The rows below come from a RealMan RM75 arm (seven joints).
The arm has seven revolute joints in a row. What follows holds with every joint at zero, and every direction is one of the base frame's.
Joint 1 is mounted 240.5 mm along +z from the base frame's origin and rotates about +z.
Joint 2 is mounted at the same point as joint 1 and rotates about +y.
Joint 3 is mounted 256 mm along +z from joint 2 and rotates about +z.
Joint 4 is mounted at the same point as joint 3 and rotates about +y.
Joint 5 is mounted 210 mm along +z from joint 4 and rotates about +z.
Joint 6 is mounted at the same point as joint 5 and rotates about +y.
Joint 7 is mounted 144 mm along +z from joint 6 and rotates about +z.
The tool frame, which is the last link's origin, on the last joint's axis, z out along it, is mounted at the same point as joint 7; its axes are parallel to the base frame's.
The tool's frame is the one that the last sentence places.
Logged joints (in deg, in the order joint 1, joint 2, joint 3, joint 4, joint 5, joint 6, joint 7), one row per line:
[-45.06, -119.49, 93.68, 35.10, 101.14, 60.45, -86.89]
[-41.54, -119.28, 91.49, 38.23, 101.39, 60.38, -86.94]
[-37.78, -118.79, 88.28, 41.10, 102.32, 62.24, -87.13]
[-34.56, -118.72, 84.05, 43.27, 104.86, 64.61, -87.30]
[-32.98, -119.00, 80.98, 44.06, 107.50, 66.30, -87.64]
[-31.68, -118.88, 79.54, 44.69, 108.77, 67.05, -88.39]
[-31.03, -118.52, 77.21, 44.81, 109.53, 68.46, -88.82]
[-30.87, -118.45, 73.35, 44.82, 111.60, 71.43, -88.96]
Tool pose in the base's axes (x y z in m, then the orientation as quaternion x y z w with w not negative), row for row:
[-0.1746, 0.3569, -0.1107, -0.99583, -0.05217, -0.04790, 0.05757]
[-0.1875, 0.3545, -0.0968, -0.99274, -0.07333, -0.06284, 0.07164]
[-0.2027, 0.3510, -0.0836, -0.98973, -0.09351, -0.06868, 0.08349]
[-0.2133, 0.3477, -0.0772, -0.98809, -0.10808, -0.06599, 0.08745]
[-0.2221, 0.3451, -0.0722, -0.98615, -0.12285, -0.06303, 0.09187]
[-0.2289, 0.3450, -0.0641, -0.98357, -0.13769, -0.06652, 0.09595]
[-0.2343, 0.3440, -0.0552, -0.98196, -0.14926, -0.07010, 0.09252]
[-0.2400, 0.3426, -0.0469, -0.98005, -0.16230, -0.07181, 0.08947]
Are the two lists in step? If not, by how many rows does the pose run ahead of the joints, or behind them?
The pose runs 1 row ahead of the joints: the pose in row i belongs to the joints in row i + 1.
